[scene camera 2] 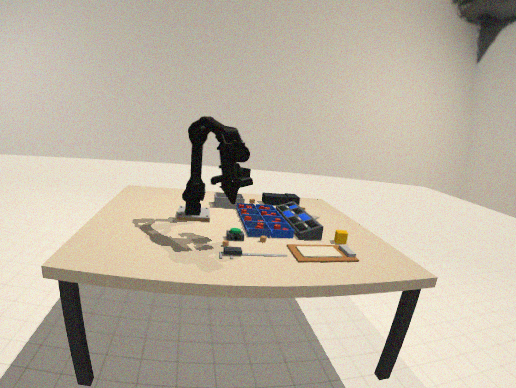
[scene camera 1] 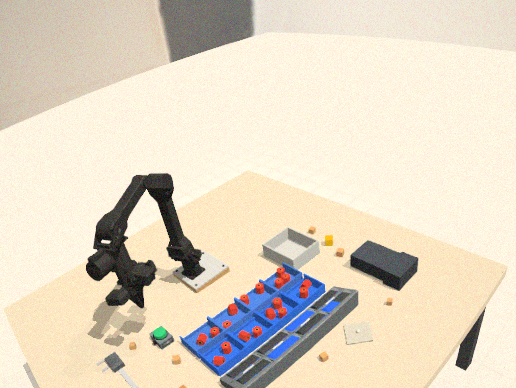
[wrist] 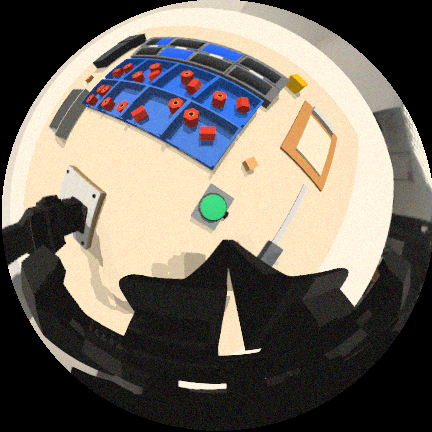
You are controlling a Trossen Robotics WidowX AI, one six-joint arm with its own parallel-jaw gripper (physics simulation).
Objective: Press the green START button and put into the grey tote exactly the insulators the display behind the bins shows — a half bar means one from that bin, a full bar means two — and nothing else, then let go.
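Places are measured from the arm's base along level axes (x left, y back, z up), in metres.
Pixels of known places: gripper, fingertip midpoint: (scene camera 2: 233, 204) (scene camera 1: 142, 307) (wrist: 226, 244); arm's base, origin of the base link: (scene camera 2: 192, 213) (scene camera 1: 193, 271) (wrist: 76, 214).
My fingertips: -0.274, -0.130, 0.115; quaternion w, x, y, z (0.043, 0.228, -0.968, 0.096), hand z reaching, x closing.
Ahead of a thing's pixels: the offset from my fingertips to its top centre, as dx, dy, dz. "pt": to the spot under its first point.
My gripper (scene camera 1: 141, 304) (scene camera 2: 233, 201) (wrist: 226, 244) is shut and empty, raised above the table near the green START button {+0.010, -0.019, -0.097} (scene camera 1: 160, 332) (scene camera 2: 235, 231) (wrist: 213, 207), not touching it. Red insulators (scene camera 1: 259, 288) (wrist: 191, 117) lie in the blue bins {+0.090, -0.126, -0.104} (scene camera 1: 250, 345) (scene camera 2: 257, 232) (wrist: 197, 147). The display (scene camera 1: 350, 302) (scene camera 2: 313, 234) (wrist: 272, 95) behind them shows blue bars: a half bar {pt +0.356, -0.363, -0.085} (wrist: 163, 42) in the back row's far-left cell in the wrist view, a full bar {+0.178, -0.367, -0.074} (wrist: 221, 51) in that row's third cell, and a full bar {+0.289, -0.331, -0.091} (wrist: 176, 53) in the front row's second. The grey tote {+0.549, -0.084, -0.084} (scene camera 1: 277, 255) (wrist: 70, 115) looks empty.
A black box {+0.637, -0.402, -0.082} (scene camera 1: 382, 262) (wrist: 117, 51) stands beyond the tote. A caliper-like tool {pt -0.167, +0.024, -0.121} (scene camera 2: 232, 251) (wrist: 270, 253) lies beside the button. A clipboard {-0.152, -0.314, -0.120} (scene camera 2: 295, 254) (wrist: 291, 143), a yellow block {-0.026, -0.456, -0.092} (scene camera 2: 341, 236) (wrist: 297, 83) and small orange cubes {-0.016, -0.123, -0.118} (scene camera 1: 176, 359) (wrist: 250, 163) are on the table.
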